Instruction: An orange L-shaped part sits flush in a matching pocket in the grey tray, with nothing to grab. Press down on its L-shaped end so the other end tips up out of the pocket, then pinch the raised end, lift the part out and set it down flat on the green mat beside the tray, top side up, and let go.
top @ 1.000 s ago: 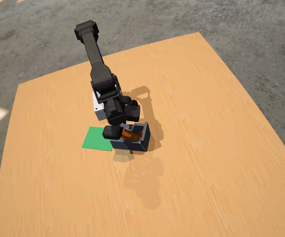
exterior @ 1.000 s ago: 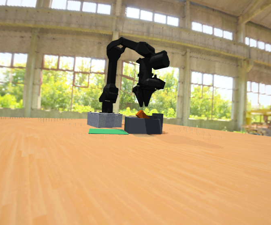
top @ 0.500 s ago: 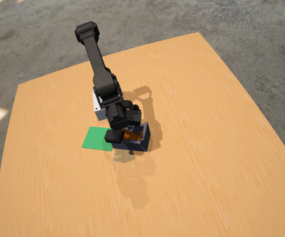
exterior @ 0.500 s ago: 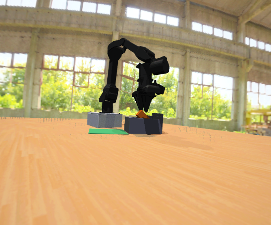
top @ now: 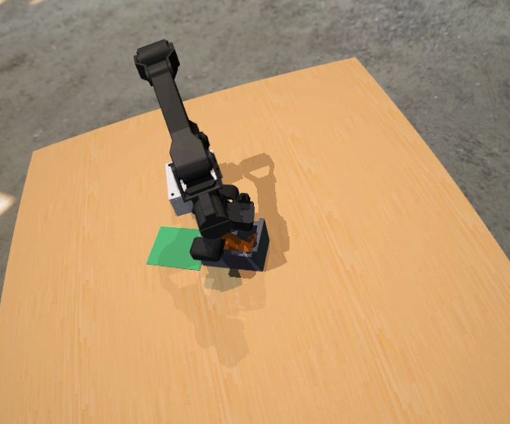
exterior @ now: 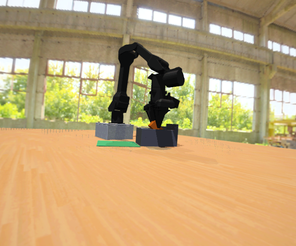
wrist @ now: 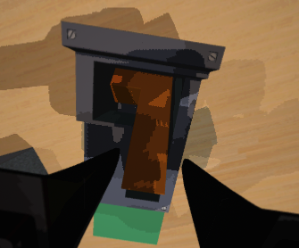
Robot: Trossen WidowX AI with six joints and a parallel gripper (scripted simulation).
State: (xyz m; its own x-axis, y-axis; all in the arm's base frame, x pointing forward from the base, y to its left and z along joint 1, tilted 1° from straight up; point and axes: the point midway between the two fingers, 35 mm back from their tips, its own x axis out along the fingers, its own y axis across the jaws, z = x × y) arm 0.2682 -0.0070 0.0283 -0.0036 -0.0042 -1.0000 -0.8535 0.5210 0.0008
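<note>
Now: gripper tip 40 mm to the right of the orange L-shaped part and 30 mm above it. The rest, counted from my gripper tip: green mat (120 mm to the right, 90 mm behind, 80 mm below).
</note>
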